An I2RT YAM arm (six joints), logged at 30 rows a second.
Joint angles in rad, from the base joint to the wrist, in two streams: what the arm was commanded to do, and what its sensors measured. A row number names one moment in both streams.
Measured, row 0:
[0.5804, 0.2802, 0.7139, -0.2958, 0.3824, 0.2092]
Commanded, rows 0 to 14:
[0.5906, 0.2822, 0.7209, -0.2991, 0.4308, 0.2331]
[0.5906, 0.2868, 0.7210, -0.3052, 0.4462, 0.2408]
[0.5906, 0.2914, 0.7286, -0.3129, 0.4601, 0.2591]
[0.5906, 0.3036, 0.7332, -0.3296, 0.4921, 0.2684]
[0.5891, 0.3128, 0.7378, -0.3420, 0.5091, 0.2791]
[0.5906, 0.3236, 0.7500, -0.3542, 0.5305, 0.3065]
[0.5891, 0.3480, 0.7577, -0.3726, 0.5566, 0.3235]
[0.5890, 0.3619, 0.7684, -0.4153, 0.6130, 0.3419]
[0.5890, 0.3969, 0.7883, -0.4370, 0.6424, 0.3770]
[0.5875, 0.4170, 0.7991, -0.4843, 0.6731, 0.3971]
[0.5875, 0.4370, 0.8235, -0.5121, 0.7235, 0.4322]
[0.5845, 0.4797, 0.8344, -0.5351, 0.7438, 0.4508]
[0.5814, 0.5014, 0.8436, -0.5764, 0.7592, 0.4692]
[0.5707, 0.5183, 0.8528, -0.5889, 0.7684, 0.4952]
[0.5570, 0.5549, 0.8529, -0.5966, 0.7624, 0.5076]
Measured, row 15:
[0.5751, 0.4942, 0.8051, -0.5049, 0.6640, 0.4088]
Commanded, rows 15 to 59:
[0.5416, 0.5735, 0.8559, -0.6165, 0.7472, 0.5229]
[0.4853, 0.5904, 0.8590, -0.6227, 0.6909, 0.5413]
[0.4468, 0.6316, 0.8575, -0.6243, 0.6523, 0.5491]
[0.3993, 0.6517, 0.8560, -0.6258, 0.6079, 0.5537]
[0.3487, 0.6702, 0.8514, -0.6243, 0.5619, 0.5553]
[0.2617, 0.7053, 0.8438, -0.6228, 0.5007, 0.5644]
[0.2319, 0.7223, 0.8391, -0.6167, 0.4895, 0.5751]
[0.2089, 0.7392, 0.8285, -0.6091, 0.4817, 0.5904]
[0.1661, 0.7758, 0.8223, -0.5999, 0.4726, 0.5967]
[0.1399, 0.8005, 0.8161, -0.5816, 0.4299, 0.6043]
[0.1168, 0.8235, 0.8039, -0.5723, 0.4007, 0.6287]
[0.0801, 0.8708, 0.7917, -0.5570, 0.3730, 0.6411]
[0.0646, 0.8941, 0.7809, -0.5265, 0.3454, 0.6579]
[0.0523, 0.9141, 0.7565, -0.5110, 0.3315, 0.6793]
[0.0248, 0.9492, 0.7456, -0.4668, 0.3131, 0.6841]
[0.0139, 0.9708, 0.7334, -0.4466, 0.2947, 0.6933]
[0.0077, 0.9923, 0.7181, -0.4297, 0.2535, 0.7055]
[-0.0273, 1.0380, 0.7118, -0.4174, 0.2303, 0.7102]
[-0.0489, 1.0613, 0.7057, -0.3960, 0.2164, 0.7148]
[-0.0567, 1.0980, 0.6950, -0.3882, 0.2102, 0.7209]
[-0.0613, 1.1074, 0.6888, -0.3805, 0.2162, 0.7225]
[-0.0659, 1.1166, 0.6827, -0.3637, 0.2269, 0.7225]
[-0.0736, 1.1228, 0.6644, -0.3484, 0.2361, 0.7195]
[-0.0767, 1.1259, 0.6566, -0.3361, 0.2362, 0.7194]
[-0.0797, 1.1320, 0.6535, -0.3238, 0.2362, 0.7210]
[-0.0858, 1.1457, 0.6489, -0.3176, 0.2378, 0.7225]
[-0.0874, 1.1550, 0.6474, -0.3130, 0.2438, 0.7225]
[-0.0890, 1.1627, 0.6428, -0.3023, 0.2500, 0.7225]
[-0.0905, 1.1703, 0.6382, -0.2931, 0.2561, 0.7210]
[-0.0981, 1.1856, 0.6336, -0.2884, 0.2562, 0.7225]
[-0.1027, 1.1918, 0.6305, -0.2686, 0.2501, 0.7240]
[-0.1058, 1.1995, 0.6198, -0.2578, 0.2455, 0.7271]
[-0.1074, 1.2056, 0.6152, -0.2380, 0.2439, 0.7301]
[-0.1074, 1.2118, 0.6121, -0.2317, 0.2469, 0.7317]
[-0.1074, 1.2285, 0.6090, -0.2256, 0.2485, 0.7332]
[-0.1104, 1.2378, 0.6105, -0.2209, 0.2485, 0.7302]
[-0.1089, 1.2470, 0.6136, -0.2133, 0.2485, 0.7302]
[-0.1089, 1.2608, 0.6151, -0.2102, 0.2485, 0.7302]
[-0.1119, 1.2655, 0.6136, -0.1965, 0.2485, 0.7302]
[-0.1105, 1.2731, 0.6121, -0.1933, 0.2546, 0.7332]
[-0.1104, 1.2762, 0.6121, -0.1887, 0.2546, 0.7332]
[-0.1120, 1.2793, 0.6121, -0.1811, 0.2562, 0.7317]
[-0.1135, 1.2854, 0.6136, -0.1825, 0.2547, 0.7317]
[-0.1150, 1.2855, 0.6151, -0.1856, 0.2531, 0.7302]
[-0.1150, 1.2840, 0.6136, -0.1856, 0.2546, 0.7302]
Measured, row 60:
[-0.1051, 1.2770, 0.6151, -0.2287, 0.2409, 0.7177]
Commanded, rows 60 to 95:
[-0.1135, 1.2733, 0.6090, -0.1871, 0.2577, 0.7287]
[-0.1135, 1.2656, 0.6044, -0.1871, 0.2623, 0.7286]
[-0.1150, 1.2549, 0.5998, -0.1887, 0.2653, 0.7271]
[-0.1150, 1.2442, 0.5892, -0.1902, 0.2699, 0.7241]
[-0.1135, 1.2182, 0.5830, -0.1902, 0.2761, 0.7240]
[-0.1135, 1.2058, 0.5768, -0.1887, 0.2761, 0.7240]
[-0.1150, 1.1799, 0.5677, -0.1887, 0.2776, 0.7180]
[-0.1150, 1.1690, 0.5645, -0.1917, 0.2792, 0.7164]
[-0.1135, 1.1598, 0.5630, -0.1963, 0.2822, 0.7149]
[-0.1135, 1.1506, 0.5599, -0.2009, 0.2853, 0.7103]
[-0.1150, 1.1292, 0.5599, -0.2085, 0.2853, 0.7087]
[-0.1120, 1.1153, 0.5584, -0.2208, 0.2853, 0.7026]
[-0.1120, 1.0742, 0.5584, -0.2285, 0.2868, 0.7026]
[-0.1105, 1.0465, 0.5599, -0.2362, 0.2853, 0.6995]
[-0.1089, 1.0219, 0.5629, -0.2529, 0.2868, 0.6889]
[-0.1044, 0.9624, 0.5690, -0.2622, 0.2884, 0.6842]
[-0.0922, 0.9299, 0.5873, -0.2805, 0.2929, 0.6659]
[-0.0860, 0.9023, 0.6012, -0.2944, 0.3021, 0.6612]
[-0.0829, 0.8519, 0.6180, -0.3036, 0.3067, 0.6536]
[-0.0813, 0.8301, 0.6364, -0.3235, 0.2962, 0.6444]
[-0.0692, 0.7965, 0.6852, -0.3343, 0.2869, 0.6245]
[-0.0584, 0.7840, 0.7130, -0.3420, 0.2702, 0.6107]
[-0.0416, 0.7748, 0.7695, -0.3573, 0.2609, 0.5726]
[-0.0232, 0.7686, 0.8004, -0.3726, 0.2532, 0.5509]
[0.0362, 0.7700, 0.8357, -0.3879, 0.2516, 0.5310]
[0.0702, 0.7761, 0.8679, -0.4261, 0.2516, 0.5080]
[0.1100, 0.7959, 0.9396, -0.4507, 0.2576, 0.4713]
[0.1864, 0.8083, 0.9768, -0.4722, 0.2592, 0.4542]
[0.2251, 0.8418, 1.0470, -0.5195, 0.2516, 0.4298]
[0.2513, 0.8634, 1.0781, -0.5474, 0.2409, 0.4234]
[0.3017, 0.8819, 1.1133, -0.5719, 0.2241, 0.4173]
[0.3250, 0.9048, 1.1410, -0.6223, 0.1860, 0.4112]
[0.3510, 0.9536, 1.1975, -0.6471, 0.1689, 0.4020]
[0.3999, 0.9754, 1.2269, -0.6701, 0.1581, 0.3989]
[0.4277, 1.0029, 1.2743, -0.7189, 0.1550, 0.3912]
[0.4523, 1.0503, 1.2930, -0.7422, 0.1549, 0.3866]
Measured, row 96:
[0.3897, 0.9726, 1.2053, -0.6308, 0.1951, 0.4271]
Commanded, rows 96 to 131:
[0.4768, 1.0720, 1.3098, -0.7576, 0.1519, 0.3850]
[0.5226, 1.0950, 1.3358, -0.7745, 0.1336, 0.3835]
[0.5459, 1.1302, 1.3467, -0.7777, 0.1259, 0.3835]
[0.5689, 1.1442, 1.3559, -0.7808, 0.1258, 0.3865]
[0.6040, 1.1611, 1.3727, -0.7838, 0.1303, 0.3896]
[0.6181, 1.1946, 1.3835, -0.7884, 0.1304, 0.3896]
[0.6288, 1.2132, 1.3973, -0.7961, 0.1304, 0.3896]
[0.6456, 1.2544, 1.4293, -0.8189, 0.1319, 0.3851]
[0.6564, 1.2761, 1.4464, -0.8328, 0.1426, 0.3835]
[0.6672, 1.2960, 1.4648, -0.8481, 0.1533, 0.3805]
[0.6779, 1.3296, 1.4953, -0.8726, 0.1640, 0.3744]
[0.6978, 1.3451, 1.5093, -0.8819, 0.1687, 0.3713]
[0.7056, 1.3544, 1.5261, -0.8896, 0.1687, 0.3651]
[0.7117, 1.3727, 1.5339, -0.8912, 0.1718, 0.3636]
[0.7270, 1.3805, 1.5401, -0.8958, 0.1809, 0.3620]
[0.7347, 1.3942, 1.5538, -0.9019, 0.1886, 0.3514]
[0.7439, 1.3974, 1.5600, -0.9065, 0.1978, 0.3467]
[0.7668, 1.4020, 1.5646, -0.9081, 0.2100, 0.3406]
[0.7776, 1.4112, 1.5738, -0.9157, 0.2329, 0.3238]
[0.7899, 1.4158, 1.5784, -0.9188, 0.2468, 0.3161]
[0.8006, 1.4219, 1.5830, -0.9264, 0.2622, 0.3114]
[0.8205, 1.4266, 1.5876, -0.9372, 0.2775, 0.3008]
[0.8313, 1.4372, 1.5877, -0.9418, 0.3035, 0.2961]
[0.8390, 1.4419, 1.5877, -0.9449, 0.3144, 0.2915]
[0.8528, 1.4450, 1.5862, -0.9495, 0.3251, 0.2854]
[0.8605, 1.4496, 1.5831, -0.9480, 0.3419, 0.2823]
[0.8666, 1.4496, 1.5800, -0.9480, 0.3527, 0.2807]
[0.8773, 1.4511, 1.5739, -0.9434, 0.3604, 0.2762]
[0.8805, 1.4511, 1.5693, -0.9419, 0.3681, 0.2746]
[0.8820, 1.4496, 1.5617, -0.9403, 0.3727, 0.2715]
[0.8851, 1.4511, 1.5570, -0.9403, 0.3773, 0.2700]
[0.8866, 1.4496, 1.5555, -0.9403, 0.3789, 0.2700]
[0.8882, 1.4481, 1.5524, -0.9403, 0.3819, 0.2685]
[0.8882, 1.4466, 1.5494, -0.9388, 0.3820, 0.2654]
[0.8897, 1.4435, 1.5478, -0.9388, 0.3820, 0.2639]
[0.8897, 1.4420, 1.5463, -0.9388, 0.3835, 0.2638]
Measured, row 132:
[0.8814, 1.4677, 1.5314, -0.9661, 0.3431, 0.2737]
